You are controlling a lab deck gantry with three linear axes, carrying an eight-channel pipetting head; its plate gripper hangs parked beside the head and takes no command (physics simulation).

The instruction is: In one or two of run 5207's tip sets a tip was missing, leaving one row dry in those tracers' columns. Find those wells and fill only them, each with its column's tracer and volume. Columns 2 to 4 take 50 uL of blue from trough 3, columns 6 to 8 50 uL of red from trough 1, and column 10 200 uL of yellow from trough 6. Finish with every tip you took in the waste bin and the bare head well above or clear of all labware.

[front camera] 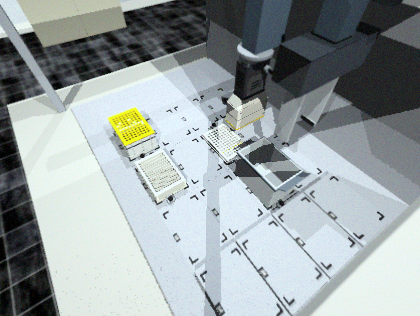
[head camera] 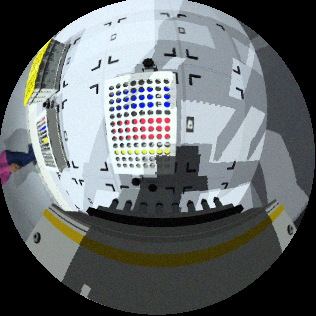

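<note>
The white well plate (front camera: 214, 149) (head camera: 173, 115) lies flat below and beside the pipetting head (front camera: 245, 112) (head camera: 162, 245). In the head view, blue fills three columns except a dark well second from the right in each. Three red columns and one yellow column show below them; shadow and glare blur some red wells at the left. Several dark nozzles (head camera: 175, 205) show short and bare, apart from the plate. The yellow-topped tip rack (front camera: 131, 125) (head camera: 37, 75) and the white trough rack (front camera: 160, 175) (head camera: 50, 142) stand to the left. The parked plate gripper (front camera: 300, 131) hangs open, with nothing between its paddles.
The grey open-topped waste bin (front camera: 262, 192) stands right beside the plate in the front view. A dark gantry block (front camera: 310, 65) hangs above and behind it. A pale wall (front camera: 30, 160) edges the deck. Part of a person (head camera: 15, 160) shows outside the deck.
</note>
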